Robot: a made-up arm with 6 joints. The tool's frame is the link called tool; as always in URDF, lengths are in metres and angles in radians. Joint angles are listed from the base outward.
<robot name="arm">
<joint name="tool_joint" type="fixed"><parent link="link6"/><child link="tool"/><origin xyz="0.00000 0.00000 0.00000" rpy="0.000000 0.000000 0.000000"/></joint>
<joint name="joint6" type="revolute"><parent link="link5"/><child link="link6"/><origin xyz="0.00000 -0.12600 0.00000" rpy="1.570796 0.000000 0.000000"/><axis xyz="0 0 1"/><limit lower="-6.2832" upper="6.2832"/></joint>
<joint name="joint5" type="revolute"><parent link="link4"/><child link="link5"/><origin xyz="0.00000 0.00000 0.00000" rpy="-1.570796 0.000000 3.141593"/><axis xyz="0 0 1"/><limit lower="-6.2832" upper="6.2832"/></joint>
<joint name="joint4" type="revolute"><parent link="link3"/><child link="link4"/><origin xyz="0.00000 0.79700 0.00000" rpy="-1.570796 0.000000 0.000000"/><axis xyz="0 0 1"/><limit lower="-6.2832" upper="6.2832"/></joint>
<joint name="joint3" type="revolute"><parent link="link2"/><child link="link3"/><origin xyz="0.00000 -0.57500 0.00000" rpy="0.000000 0.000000 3.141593"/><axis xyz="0 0 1"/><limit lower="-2.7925" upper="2.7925"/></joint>
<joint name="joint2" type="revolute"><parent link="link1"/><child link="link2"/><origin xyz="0.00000 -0.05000 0.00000" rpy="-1.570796 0.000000 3.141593"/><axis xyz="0 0 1"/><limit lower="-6.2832" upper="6.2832"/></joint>
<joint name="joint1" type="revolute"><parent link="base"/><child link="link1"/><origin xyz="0.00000 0.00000 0.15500" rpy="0.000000 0.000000 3.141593"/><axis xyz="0 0 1"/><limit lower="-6.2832" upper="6.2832"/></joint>
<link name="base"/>
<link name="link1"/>
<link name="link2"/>
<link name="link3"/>
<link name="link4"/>
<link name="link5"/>
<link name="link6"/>
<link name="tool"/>
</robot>
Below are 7 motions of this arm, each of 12 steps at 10 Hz.
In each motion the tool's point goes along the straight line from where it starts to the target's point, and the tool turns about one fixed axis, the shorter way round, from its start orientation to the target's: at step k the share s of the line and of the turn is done. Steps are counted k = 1, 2, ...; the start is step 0. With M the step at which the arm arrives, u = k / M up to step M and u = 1 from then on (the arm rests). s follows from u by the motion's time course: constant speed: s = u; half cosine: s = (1 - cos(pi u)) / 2; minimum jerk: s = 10 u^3 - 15 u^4 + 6 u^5.
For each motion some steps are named. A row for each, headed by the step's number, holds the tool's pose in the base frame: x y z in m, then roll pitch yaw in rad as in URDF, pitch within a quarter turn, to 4 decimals.
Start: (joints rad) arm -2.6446 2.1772 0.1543 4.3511 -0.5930 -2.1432
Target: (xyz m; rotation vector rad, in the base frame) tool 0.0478 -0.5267 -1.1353 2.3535 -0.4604 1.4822
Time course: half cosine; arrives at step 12
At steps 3, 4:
3: -0.7774 -0.6151 -0.8596 2.8899 -0.7782 -1.2259
4: -0.6773 -0.6044 -0.8930 2.9196 -0.8185 -1.1267

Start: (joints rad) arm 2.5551 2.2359 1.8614 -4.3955 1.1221 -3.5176
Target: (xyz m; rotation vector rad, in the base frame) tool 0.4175 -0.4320 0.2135 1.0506 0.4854 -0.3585
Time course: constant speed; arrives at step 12
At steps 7, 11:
7: 0.2844 -0.3581 -0.1755 1.5421 0.6606 -0.0097
11: 0.3909 -0.4172 0.1357 1.1565 0.5913 -0.0556

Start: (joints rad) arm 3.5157 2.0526 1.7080 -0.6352 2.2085 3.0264
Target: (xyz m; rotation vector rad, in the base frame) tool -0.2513 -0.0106 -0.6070 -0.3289 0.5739 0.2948
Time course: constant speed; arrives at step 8
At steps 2, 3, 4, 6, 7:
2: -0.0825 -0.0023 -0.6409 -0.3737 0.4019 0.5447
3: -0.1106 -0.0037 -0.6352 -0.3523 0.4341 0.4913
4: -0.1388 -0.0050 -0.6296 -0.3325 0.4673 0.4378
6: -0.1950 -0.0078 -0.6183 -0.2981 0.5363 0.3301
7: -0.2232 -0.0092 -0.6126 -0.2837 0.5720 0.2756

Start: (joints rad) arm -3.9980 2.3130 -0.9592 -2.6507 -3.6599 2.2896
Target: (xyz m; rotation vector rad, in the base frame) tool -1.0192 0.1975 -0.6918 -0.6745 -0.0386 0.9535
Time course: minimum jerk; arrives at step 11
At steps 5, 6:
5: -0.8473 0.5527 -0.3059 0.5302 -0.0011 1.0918
6: -0.8972 0.4497 -0.4178 0.2105 0.0932 1.0721

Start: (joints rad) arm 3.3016 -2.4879 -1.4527 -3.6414 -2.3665 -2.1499
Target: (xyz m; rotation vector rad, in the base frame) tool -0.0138 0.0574 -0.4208 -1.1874 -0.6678 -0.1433
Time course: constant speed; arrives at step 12
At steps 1, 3, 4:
1: -0.0933 -0.0173 -0.8142 -1.4783 -0.2440 -0.9706
3: -0.0788 -0.0037 -0.7427 -1.4186 -0.2872 -0.7487
4: -0.0716 0.0031 -0.7069 -1.3926 -0.3132 -0.6376

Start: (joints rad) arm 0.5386 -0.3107 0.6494 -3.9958 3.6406 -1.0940
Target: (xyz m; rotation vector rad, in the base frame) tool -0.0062 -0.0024 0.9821 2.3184 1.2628 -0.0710
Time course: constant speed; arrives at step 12
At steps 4, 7, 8, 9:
4: 0.0477 0.0324 1.2185 2.7610 0.1606 0.8625
7: 0.0275 0.0194 1.1298 2.7432 0.2040 0.8909
8: 0.0207 0.0150 1.1003 2.7375 0.2186 0.9003
9: 0.0140 0.0107 1.0707 2.7319 0.2332 0.9096

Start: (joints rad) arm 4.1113 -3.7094 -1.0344 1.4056 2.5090 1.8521
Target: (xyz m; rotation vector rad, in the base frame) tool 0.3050 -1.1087 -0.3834 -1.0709 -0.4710 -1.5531
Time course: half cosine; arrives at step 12
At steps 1, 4, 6, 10, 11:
1: -0.4532 -0.9020 -0.3213 -1.8516 -1.1573 -0.9583
4: -0.2735 -0.9510 -0.3360 -1.4623 -1.1486 -1.1446
6: -0.0807 -1.0035 -0.3518 -1.0761 -1.1092 -1.3119
10: 0.2533 -1.0946 -0.3792 -0.5292 -0.9929 -1.4723
11: 0.2919 -1.1051 -0.3823 -0.4750 -0.9773 -1.4811

